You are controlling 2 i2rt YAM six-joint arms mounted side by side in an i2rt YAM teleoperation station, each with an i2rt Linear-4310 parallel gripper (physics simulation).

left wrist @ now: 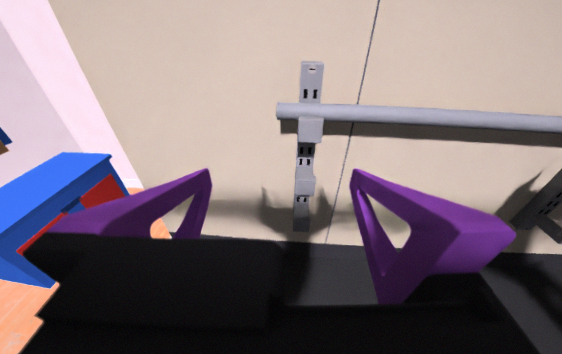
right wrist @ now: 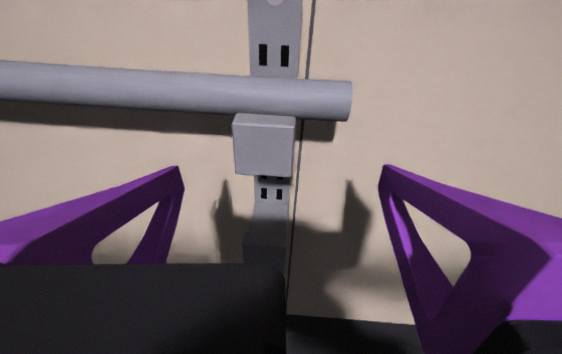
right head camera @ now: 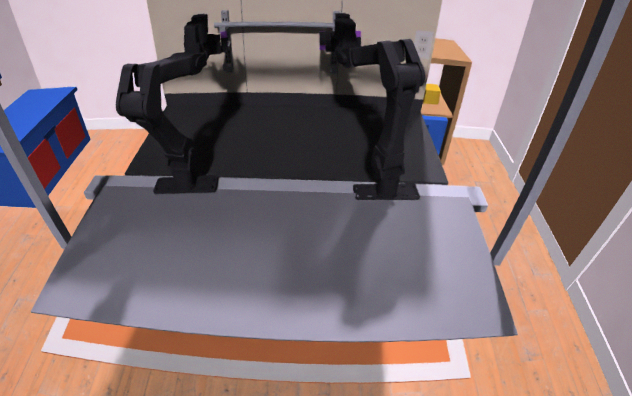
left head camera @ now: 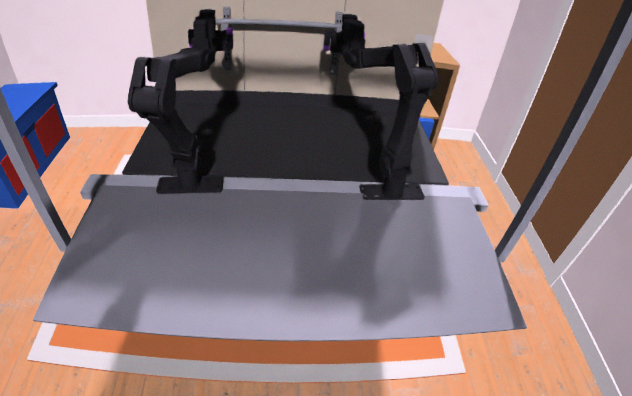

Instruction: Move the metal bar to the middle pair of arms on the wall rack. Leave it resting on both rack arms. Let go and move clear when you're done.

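The metal bar point(left head camera: 280, 23) point(right head camera: 280, 25) point(left wrist: 425, 115) point(right wrist: 150, 92) lies level across the top pair of rack arms, on the left top arm point(left wrist: 310, 130) and the right top arm point(right wrist: 264, 145). The left middle arm point(left wrist: 305, 186) shows below it in the left wrist view; the right middle arm point(right wrist: 265, 250) is in shadow. My left gripper point(left head camera: 210, 38) point(left wrist: 280, 176) is open and empty, facing the left rack strip, with its fingertips apart from the bar. My right gripper point(left head camera: 345, 42) point(right wrist: 280, 176) is open and empty, facing the right strip, with fingertips below the bar in its view.
The wall panel point(left wrist: 200, 75) stands behind the rack. A black surface point(left head camera: 290, 135) lies below it, beyond the grey table point(left head camera: 225, 250). A blue cabinet point(left head camera: 25, 110) is at the left, a wooden shelf unit point(right head camera: 452, 50) at the right. Upright posts flank the table.
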